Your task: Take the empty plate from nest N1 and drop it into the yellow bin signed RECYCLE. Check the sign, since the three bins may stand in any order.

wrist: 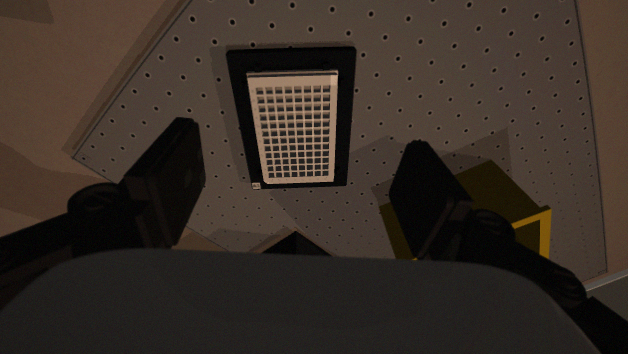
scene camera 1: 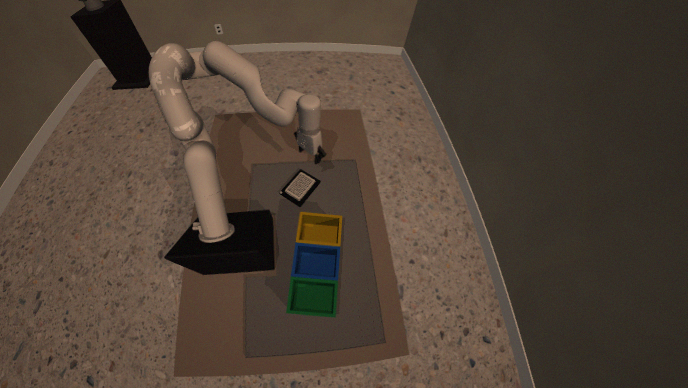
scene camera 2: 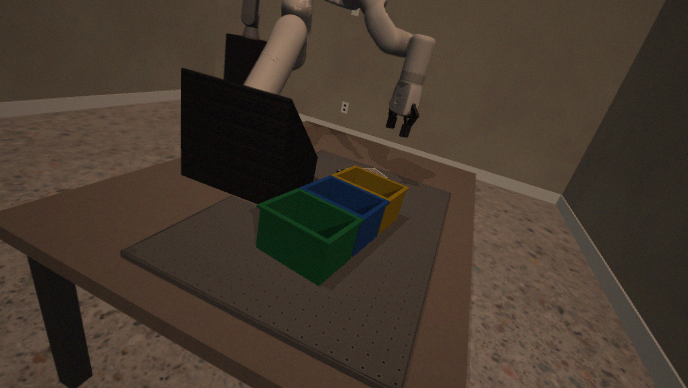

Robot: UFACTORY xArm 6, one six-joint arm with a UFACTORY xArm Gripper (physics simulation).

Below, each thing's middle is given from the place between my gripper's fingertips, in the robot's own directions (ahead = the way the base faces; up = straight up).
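Labels:
The pale plate (wrist: 294, 111) is now 160 mm below my hand, 50 mm behind it and 50 mm to the right of it. There's a black nest (wrist: 240, 61) too, and that nest is 170 mm below my hand, 50 mm to the right of it and 50 mm behind it.

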